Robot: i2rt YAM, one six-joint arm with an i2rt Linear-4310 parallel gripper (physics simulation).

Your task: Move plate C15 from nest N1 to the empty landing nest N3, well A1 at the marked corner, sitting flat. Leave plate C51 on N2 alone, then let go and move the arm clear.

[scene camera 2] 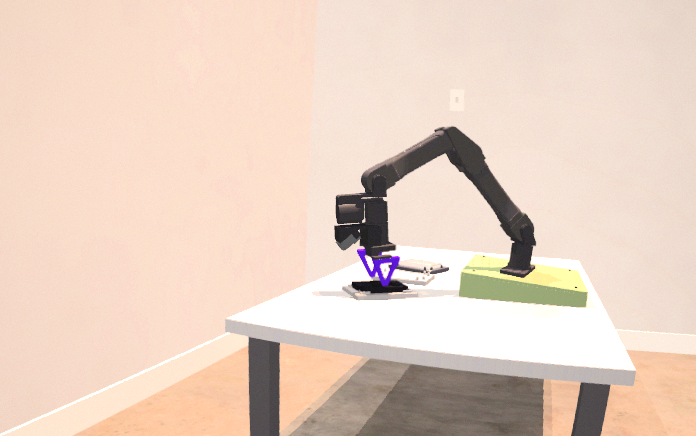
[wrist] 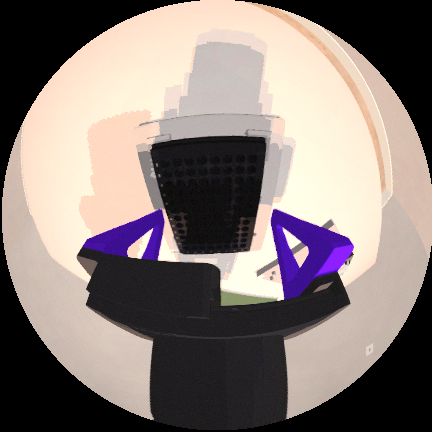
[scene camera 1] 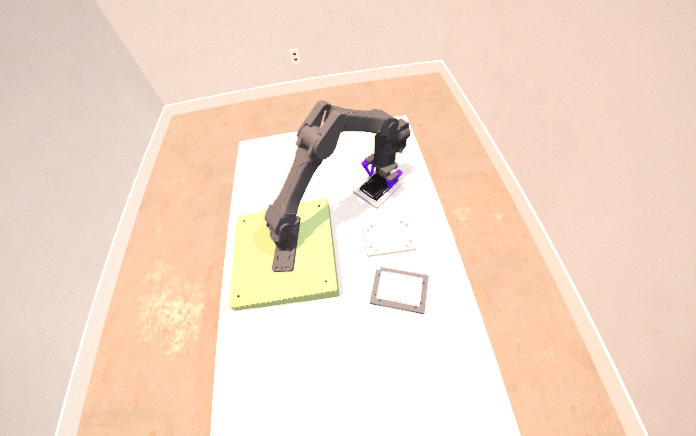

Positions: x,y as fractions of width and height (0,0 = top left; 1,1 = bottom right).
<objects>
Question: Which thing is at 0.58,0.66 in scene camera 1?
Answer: A pale plate.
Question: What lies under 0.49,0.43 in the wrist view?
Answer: A black perforated plate.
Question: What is my gripper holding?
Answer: Nothing.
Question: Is my gripper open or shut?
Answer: Open.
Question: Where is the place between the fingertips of my gripper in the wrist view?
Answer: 0.50,0.50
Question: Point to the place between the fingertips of my gripper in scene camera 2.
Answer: At 0.54,0.65
</objects>
